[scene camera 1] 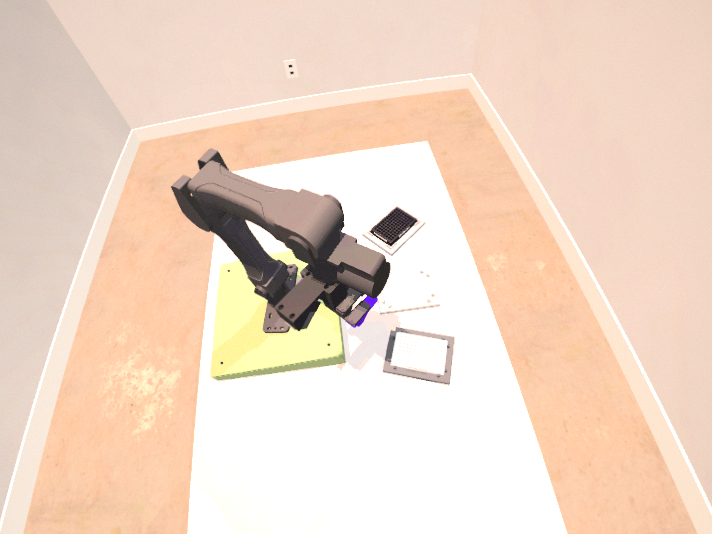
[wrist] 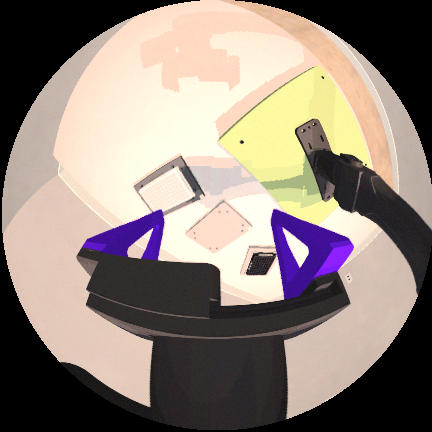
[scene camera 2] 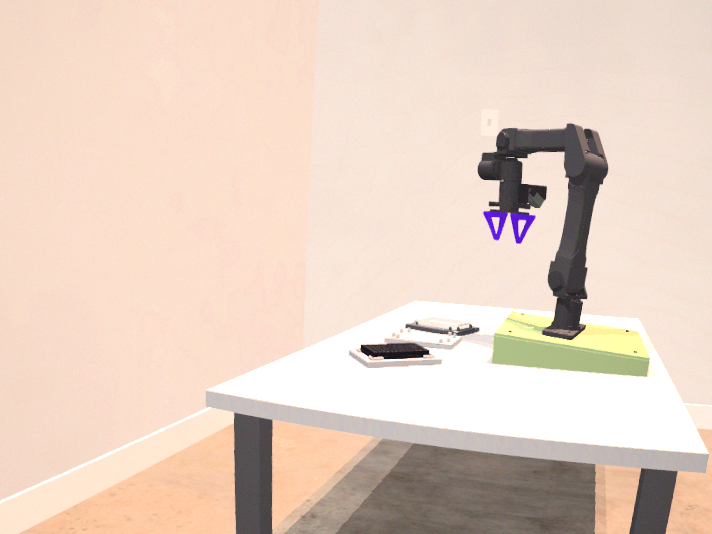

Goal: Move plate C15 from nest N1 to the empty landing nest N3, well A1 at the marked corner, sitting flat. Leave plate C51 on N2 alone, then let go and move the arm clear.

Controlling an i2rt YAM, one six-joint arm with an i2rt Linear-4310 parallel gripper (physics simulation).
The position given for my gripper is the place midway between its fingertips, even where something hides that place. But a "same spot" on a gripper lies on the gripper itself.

My gripper shows in scene camera 1, in the wrist view and in scene camera 2 [507, 241]. The same spot on my gripper: [wrist: 187, 289] is [scene camera 1: 326, 304].
